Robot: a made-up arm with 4 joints.
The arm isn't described. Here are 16 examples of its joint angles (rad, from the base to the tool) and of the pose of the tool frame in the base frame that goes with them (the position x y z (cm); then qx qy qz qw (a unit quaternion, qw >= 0)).
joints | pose
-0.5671 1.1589 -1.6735 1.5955 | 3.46 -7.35 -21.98 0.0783 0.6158 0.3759 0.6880
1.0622 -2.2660 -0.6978 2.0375 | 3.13 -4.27 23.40 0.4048 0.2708 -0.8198 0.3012
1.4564 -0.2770 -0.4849 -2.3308 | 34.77 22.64 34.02 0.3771 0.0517 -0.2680 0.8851
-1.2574 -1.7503 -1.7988 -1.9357 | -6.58 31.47 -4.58 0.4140 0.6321 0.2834 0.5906
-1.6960 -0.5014 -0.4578 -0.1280 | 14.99 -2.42 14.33 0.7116 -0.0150 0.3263 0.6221
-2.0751 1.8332 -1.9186 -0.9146 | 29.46 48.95 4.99 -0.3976 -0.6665 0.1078 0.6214
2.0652 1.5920 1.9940 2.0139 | 1.55 4.04 -6.86 0.0677 0.5973 0.3727 0.7069
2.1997 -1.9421 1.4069 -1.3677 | 8.06 71.96 61.95 0.3145 0.6925 0.2238 0.6095
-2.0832 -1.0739 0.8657 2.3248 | 8.64 -9.32 -42.50 0.1190 -0.1610 -0.5653 0.8002
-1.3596 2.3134 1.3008 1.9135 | 22.47 -31.02 23.57 -0.6208 0.7430 -0.1952 0.1564
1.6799 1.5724 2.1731 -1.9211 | 22.12 -5.40 -19.46 -0.5822 -0.1784 0.6839 0.4019
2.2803 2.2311 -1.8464 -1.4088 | 17.03 3.24 78.78 0.5374 -0.6165 -0.1911 0.5428
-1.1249 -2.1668 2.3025 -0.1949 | 20.38 -40.42 -48.88 -0.7545 0.5437 -0.1299 0.3440
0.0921 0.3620 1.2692 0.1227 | -5.72 -2.49 48.56 -0.1910 -0.5809 -0.1539 0.7761
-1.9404 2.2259 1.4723 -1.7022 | 53.54 -30.21 11.10 0.4666 -0.2157 -0.6953 0.5023
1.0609 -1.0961 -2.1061 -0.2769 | -14.33 -44.76 27.73 -0.5798 0.7418 -0.2576 0.2174
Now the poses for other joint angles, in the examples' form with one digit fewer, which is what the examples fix.
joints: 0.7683 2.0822 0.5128 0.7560
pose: 13.5 -7.6 57.5 -0.496 -0.133 -0.834 0.202
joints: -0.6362 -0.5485 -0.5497 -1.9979
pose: 28.2 -13.8 33.3 0.878 0.367 0.038 0.304
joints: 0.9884 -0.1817 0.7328 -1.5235
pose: -14.1 30.6 54.7 0.277 -0.030 0.365 0.888
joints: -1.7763 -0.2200 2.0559 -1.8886
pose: -57.2 1.3 -11.0 -0.472 0.847 -0.104 0.224
